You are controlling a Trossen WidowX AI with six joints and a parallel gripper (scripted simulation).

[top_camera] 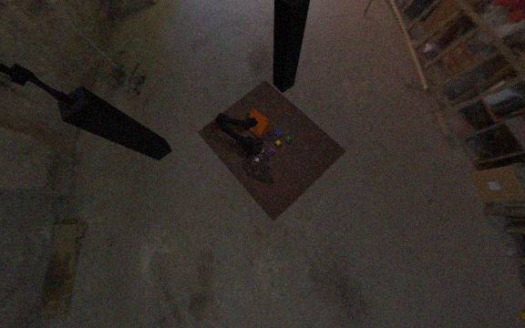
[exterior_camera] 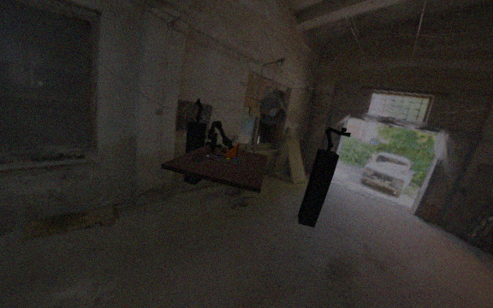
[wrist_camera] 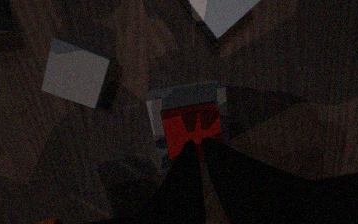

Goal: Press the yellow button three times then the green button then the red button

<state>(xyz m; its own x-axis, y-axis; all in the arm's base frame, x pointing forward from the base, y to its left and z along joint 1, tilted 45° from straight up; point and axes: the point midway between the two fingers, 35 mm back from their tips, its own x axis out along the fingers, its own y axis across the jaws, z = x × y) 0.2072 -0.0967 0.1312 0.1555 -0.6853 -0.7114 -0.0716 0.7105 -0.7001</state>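
Now: the red button 2 cm below my gripper tip. Also, from my gripper tip: purple button: 9 cm ahead, 13 cm to the left, 2 cm below; then small white block: 7 cm ahead, 2 cm to the right, 4 cm below; then yellow button: 7 cm ahead, 22 cm to the left, 2 cm below.
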